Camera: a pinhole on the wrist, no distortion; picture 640 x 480 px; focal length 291.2 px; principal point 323.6 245.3 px. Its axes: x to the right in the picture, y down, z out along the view. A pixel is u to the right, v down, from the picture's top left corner.
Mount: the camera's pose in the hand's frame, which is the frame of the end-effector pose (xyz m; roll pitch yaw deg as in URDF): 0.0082 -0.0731 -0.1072 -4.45 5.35 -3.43
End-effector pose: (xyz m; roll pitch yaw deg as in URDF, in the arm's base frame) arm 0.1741 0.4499 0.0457 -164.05 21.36 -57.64
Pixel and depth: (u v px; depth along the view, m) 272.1 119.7 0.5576
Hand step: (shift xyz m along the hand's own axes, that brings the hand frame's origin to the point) -0.0481 -0.2666 0.4741
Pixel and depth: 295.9 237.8 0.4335
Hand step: 0.0089 -0.0506 0.3278
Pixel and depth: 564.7 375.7 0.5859
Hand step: 0.5612 0.2013 0.4089
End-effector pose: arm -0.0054 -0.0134 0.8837 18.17 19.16 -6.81
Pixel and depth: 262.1 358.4 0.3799
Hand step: -0.0268 0.1059 0.2660
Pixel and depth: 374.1 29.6 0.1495
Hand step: 0.0427 -0.1742 0.0473
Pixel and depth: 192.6 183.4 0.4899
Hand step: -0.1686 -0.1284 0.4077
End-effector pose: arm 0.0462 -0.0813 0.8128 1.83 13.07 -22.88
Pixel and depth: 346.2 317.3 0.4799
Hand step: 0.0982 0.0773 0.3565
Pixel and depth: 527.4 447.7 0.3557
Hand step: 0.3032 0.1838 0.2036
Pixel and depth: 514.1 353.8 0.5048
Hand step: 0.3955 0.1308 0.3486
